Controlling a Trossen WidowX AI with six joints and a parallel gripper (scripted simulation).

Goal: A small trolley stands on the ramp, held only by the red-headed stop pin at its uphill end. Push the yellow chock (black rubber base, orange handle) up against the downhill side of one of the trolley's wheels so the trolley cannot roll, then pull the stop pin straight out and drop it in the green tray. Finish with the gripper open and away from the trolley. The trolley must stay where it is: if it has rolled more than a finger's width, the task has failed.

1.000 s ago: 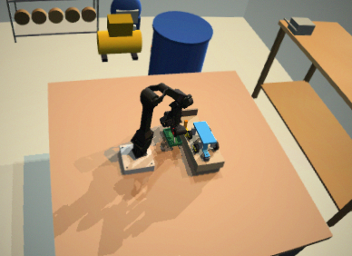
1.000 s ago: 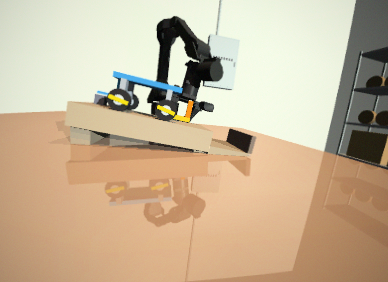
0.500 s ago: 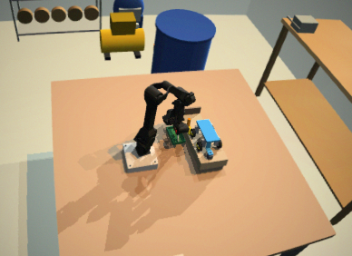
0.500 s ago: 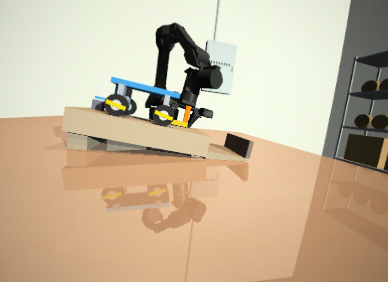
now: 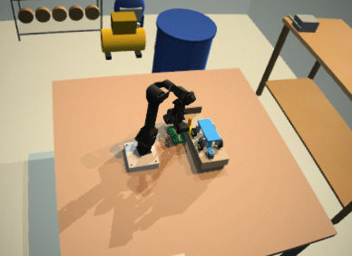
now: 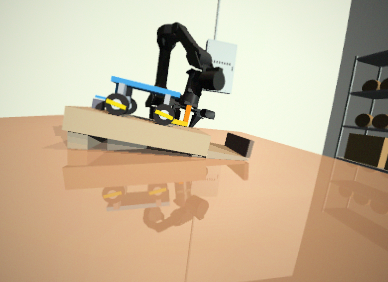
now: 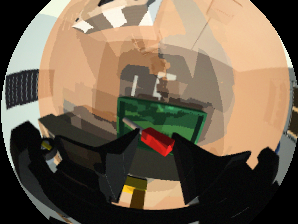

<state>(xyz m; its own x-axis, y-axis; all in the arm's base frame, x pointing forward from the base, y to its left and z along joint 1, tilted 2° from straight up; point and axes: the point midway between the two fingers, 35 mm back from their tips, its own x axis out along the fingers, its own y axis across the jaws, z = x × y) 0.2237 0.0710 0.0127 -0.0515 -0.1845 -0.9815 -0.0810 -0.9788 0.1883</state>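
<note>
Now: the yellow chock 6 cm ahead of my gripper tip, 3 cm to the right of it and 5 cm above it. The rest, counted from my gripper tip: blue-decked trolley (10 cm ahead, 14 cm to the right, 8 cm above); red-headed stop pin (2 cm to the right).
</note>
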